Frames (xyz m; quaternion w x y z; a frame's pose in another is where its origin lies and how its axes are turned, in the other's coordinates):
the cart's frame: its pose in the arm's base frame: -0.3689 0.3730 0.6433 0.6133 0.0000 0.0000 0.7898
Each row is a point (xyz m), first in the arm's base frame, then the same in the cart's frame.
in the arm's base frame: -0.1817 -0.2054 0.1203
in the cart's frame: -0.6067 -0.0381 -0.5230
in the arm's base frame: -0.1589 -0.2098 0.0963
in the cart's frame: -0.6167 -0.0591 -0.5470
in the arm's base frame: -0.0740 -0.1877 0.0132
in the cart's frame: -0.6163 -0.1468 -0.6301
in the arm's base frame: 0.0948 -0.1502 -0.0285
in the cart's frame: -0.6217 -0.3197 -0.6718
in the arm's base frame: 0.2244 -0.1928 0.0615
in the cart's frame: -0.6951 -0.4347 -0.5818
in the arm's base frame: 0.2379 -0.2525 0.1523
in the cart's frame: -0.7563 -0.4330 -0.4910
